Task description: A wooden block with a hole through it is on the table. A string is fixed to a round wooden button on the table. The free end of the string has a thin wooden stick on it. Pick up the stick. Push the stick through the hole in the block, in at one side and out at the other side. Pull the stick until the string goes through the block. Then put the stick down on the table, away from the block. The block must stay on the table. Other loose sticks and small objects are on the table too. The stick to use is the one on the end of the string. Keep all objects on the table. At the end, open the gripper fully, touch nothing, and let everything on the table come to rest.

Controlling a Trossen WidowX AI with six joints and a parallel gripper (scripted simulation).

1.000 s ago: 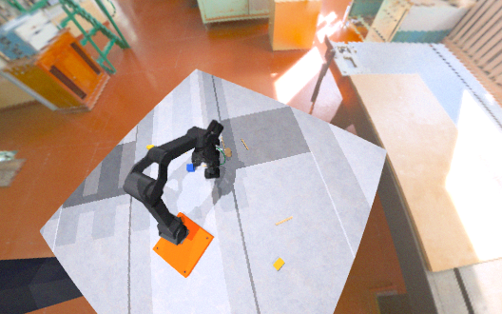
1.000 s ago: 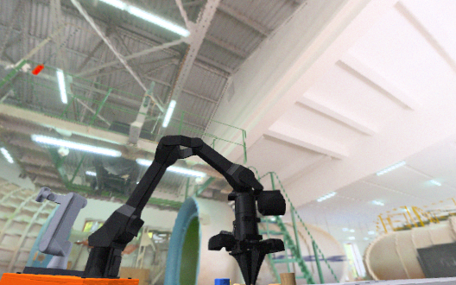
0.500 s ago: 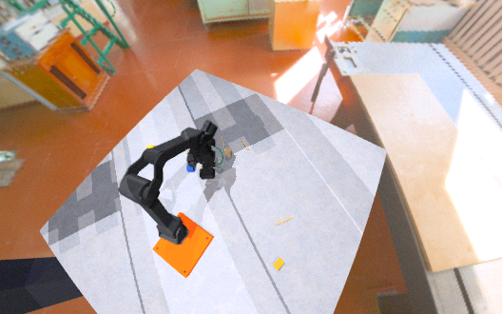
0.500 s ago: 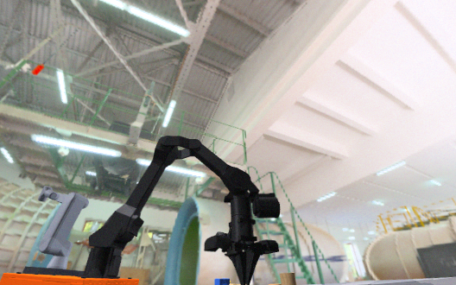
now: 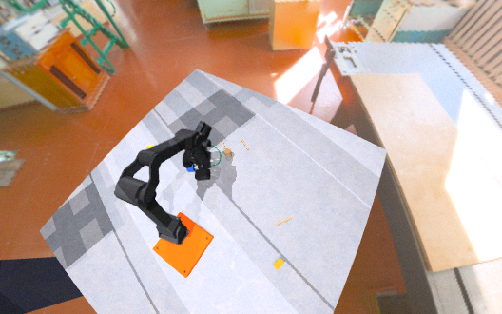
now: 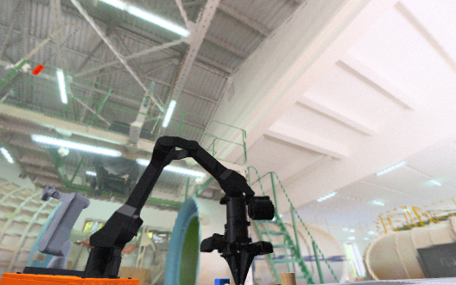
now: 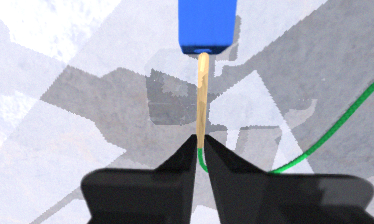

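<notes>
My gripper tip is now 50 mm past the blue cube and 70 mm to the right of it. The rest, counted from my gripper tip: thin wooden stick (10 mm behind, 10 mm to the left); then tan wooden block (110 mm ahead, 40 mm to the right, 10 mm above); then round wooden button (90 mm ahead, 190 mm to the left, 10 mm below).
</notes>
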